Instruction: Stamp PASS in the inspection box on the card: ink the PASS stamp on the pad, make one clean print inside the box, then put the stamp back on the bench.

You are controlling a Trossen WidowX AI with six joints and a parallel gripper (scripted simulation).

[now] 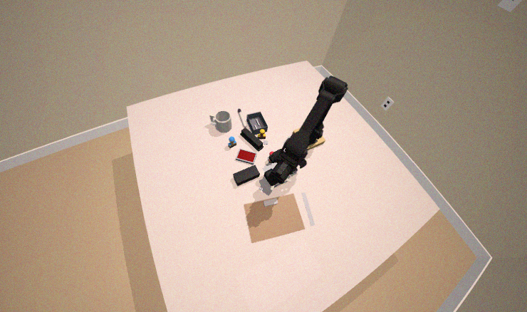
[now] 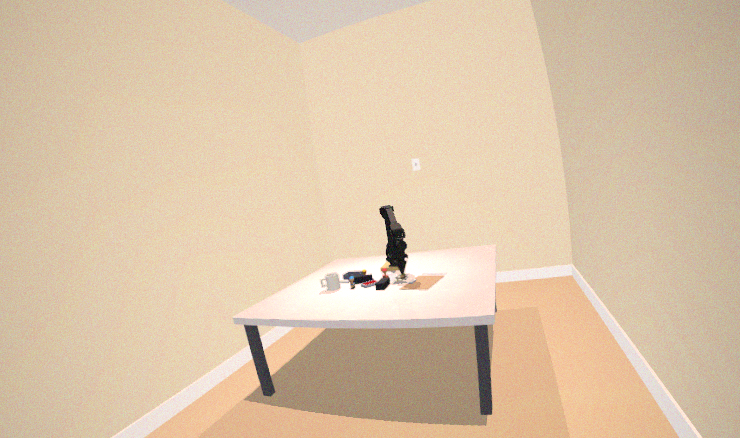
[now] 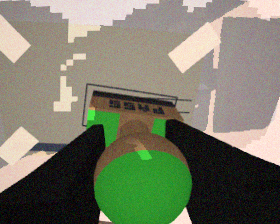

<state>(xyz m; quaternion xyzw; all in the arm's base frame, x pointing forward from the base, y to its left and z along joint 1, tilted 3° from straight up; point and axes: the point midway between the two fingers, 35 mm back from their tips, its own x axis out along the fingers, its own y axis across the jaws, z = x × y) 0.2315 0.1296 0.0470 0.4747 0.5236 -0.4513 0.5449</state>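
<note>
Right now my gripper tip is 30 mm above the cream card and 20 mm short of it. Round my gripper tip: black box: 150 mm ahead, 70 mm to the right, 10 mm below; grey ruler: 180 mm to the left, 40 mm behind, 20 mm below; red-knobbed stamp: 110 mm to the right.
</note>
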